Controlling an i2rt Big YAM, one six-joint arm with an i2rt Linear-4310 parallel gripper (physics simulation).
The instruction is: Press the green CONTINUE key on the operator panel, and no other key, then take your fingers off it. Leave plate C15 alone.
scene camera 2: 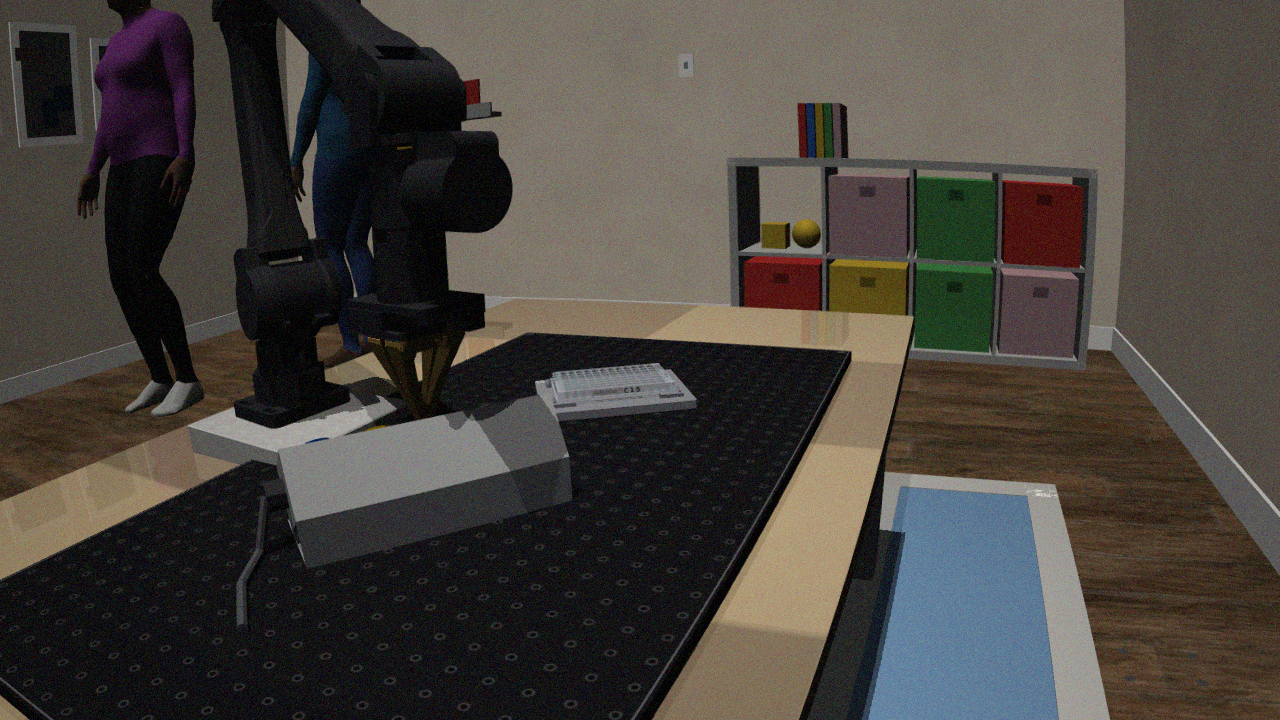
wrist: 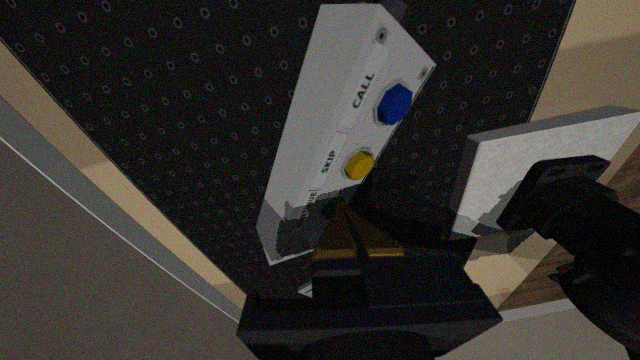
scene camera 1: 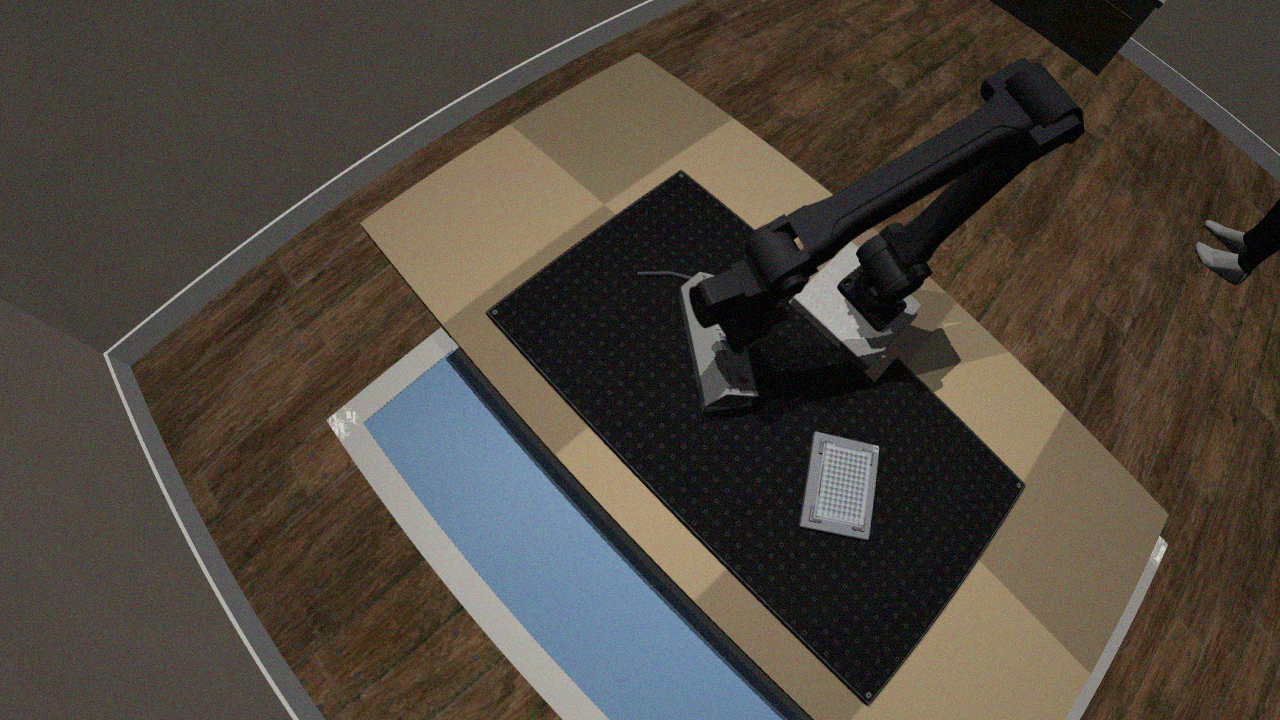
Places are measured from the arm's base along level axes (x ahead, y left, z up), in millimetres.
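Where they show: gripper, fingertip midpoint: (wrist: 338, 205) (scene camera 1: 737, 340); arm's base at its link origin: (scene camera 2: 292, 407) (wrist: 540, 193) (scene camera 1: 870, 298).
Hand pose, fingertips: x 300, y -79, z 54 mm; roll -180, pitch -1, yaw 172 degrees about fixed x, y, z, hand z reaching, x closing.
Each offset is from my fingertips to the top centre of the thing. "*": to the spot under its first point.
The grey operator panel {dx +12, dy -26, dz +15 mm} (scene camera 1: 704, 353) (scene camera 2: 429, 474) (wrist: 310, 100) stands on the black mat. In the wrist view its sloped face carries the blue CALL key {dx -43, dy -81, dz +6 mm} (wrist: 395, 104), the yellow SKIP key {dx -19, dy -37, dz +6 mm} (wrist: 359, 165) and the green CONTINUE key {dx +6, dy +6, dz +5 mm} (wrist: 331, 206), which is dark in shadow and partly covered by my fingertips. My gripper (scene camera 2: 418, 414) (wrist: 338, 205) is shut and empty, its tips at the green key; I cannot tell whether they touch it. The arm hides the fingers in scene camera 1. Plate C15 {dx +2, dy +292, dz -43 mm} (scene camera 1: 843, 486) (scene camera 2: 617, 388) lies flat on the mat, apart from the gripper.
The arm's pale base plate (scene camera 1: 832, 295) (scene camera 2: 228, 440) (wrist: 525, 165) is beside the panel. A grey cable {* dx -5, dy -199, dz -63 mm} (scene camera 1: 660, 273) (scene camera 2: 259, 537) runs from the panel's end. Two people (scene camera 2: 147, 89) (scene camera 2: 331, 170) stand beyond the table, near the arm in scene camera 2. A blue-topped surface (scene camera 1: 501, 492) (scene camera 2: 966, 582) is below the table edge.
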